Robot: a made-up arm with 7 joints.
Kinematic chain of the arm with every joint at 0, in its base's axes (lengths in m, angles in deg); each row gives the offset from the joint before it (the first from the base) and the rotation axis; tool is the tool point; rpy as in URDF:
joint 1: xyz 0 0 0.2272 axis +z
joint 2: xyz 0 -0.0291 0.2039 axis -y
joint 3: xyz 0 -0.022 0.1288 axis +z
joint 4: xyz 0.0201 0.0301 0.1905 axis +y
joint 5: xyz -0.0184 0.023 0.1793 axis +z
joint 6: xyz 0 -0.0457 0.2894 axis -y
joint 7: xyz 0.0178 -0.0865 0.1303 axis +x
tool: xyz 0 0 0 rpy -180 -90 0
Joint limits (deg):
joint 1: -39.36..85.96
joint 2: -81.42..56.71
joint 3: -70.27..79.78
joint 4: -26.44..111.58
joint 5: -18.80..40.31
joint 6: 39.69..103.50
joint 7: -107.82..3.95
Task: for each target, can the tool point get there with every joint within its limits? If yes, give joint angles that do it. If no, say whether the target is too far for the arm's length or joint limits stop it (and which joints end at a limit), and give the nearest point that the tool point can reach.
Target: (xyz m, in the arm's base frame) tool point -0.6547 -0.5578 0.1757
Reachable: no: joint limits stop it (at a limit: joint 2, joint 4, joint 5) | nearest point -0.5847 -0.4981 0.4983 | short by 0.335 m
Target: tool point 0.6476 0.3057 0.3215
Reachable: yes | joints 2.79 -59.13 48.82 76.12 24.14 64.34 -14.91
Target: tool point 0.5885 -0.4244 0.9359
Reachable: yes | joints -25.61 -61.63 -21.05 -4.22 26.28 57.31 -29.06
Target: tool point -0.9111 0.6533 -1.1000
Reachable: no: too far | nearest point -0.2474 0.4225 -0.0355 | short by 1.275 m
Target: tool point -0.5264 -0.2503 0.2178
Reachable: no: joint limits stop it (at a limit: joint 2, joint 4, joint 5, joint 6) | nearest point -0.6607 -0.3141 0.4932 | short by 0.313 m
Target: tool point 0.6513 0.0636 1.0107
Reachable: yes | joints 37.36 -27.65 -36.89 44.24 15.81 55.13 -70.30
